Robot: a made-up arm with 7 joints. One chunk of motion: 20 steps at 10 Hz.
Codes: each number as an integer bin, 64 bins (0 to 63) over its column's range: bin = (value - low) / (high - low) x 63, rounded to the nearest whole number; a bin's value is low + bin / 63 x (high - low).
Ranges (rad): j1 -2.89..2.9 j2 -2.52..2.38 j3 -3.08..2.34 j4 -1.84..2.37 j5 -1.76..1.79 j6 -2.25..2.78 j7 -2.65..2
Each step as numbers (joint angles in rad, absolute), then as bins.
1 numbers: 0.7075 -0.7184 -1.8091 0.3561 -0.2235 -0.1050 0.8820
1 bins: 39 23 15 33 27 27 48
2 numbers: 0.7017 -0.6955 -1.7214 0.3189 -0.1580 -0.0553 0.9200
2 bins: 39 23 16 32 28 27 48
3 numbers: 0.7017 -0.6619 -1.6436 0.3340 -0.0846 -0.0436 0.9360
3 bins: 39 24 17 33 30 28 49
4 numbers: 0.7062 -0.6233 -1.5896 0.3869 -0.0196 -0.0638 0.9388
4 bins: 39 24 17 33 31 27 49
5 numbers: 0.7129 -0.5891 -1.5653 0.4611 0.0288 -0.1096 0.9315
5 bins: 39 25 18 34 32 27 49
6 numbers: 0.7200 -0.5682 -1.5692 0.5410 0.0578 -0.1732 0.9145
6 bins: 39 25 18 36 32 26 48
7 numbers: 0.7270 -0.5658 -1.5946 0.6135 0.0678 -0.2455 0.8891
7 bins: 39 25 17 37 32 25 48
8 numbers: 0.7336 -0.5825 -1.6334 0.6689 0.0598 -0.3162 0.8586
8 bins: 39 25 17 38 32 24 48
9 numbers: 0.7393 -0.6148 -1.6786 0.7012 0.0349 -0.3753 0.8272
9 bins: 39 24 16 38 32 23 47
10 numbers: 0.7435 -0.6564 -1.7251 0.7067 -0.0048 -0.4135 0.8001
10 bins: 40 24 16 38 31 23 47
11 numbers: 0.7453 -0.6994 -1.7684 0.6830 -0.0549 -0.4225 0.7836
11 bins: 40 23 15 38 30 23 47
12 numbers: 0.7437 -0.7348 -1.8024 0.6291 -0.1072 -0.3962 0.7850
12 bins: 40 23 15 37 29 23 47
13 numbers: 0.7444 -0.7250 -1.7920 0.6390 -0.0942 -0.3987 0.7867
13 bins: 40 23 15 37 30 23 47
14 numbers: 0.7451 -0.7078 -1.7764 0.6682 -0.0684 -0.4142 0.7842
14 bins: 40 23 15 38 30 23 47
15 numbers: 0.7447 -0.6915 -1.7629 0.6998 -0.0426 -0.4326 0.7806
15 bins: 40 24 15 38 30 23 46
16 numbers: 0.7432 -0.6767 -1.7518 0.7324 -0.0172 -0.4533 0.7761
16 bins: 40 24 15 38 31 23 46
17 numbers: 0.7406 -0.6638 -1.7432 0.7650 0.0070 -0.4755 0.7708
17 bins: 40 24 16 39 31 22 46
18 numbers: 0.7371 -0.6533 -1.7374 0.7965 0.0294 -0.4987 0.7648
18 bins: 39 24 16 39 32 22 46
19 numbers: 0.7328 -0.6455 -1.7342 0.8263 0.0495 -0.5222 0.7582
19 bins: 39 24 16 40 32 22 46
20 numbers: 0.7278 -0.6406 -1.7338 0.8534 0.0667 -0.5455 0.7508
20 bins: 39 24 16 40 32 21 46
